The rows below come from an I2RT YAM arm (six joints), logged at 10 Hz.
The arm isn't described. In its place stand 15 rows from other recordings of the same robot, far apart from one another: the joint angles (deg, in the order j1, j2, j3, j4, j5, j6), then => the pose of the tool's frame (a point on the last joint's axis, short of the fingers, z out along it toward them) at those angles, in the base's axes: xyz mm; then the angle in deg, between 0 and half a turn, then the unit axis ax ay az.
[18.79, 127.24, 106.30, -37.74, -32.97, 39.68] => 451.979 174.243 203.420 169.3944 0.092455 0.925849 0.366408
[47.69, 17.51, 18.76, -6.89, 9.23, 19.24] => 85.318 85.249 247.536 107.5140 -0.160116 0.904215 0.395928
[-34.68, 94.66, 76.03, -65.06, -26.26, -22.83] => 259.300 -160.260 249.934 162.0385 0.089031 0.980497 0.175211
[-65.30, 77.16, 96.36, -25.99, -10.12, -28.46] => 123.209 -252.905 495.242 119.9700 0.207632 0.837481 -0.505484
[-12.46, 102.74, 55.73, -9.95, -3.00, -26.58] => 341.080 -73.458 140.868 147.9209 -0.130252 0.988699 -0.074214
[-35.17, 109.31, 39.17, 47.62, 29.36, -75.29] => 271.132 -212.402 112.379 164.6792 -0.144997 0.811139 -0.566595
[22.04, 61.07, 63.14, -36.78, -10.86, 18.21] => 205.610 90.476 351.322 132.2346 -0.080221 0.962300 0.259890
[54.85, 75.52, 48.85, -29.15, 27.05, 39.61] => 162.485 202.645 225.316 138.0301 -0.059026 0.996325 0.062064
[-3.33, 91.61, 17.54, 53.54, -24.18, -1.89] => 252.492 -0.084 120.933 111.2782 -0.132323 0.975174 0.177558
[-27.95, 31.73, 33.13, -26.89, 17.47, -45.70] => 115.452 -73.356 271.852 139.6035 -0.052083 0.893304 -0.446425
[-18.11, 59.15, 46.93, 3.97, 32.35, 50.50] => 221.968 -92.635 331.997 97.0467 0.747276 0.663537 -0.036018
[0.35, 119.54, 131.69, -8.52, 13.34, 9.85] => 485.504 -5.248 460.283 86.4932 0.205340 0.978452 -0.021595
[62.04, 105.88, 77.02, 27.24, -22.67, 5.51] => 195.383 397.348 298.699 121.3517 -0.520257 0.635815 0.570151
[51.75, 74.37, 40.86, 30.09, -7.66, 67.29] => 179.130 234.891 275.987 144.4680 0.055452 0.762137 0.645037
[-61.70, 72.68, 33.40, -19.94, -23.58, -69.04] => 118.546 -190.125 165.255 146.6020 -0.119569 0.979712 -0.160835
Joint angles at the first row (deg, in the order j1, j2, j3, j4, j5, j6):
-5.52 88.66 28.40 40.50 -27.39 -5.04
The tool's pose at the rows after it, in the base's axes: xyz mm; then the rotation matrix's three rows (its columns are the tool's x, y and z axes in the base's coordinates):
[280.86 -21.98 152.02], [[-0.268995 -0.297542 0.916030], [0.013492 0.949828 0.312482], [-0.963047 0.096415 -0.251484]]
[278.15 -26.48 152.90], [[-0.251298 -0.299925 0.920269], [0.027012 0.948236 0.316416], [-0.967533 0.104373 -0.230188]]
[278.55 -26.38 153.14], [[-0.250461 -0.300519 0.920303], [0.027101 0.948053 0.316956], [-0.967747 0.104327 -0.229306]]
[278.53 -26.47 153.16], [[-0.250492 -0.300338 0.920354], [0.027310 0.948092 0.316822], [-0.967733 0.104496 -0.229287]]
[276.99 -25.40 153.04], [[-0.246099 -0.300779 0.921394], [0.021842 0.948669 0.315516], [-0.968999 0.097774 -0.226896]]
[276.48 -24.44 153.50], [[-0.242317 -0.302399 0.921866], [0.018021 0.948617 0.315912], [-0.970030 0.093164 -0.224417]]
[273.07 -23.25 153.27], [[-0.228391 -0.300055 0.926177], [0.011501 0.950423 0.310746], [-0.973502 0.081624 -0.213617]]
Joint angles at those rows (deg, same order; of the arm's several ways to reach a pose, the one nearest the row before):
-7.60 90.11 25.39 48.54 -25.52 -1.41
-8.74 89.92 24.70 50.26 -26.91 -0.74
-8.71 89.96 24.79 50.27 -26.92 -0.72
-8.73 89.95 24.79 50.27 -26.93 -0.71
-8.53 89.69 24.36 50.62 -26.66 -0.96
-8.33 89.49 24.22 50.75 -26.50 -1.11
-8.13 89.06 23.21 52.10 -26.02 -1.33

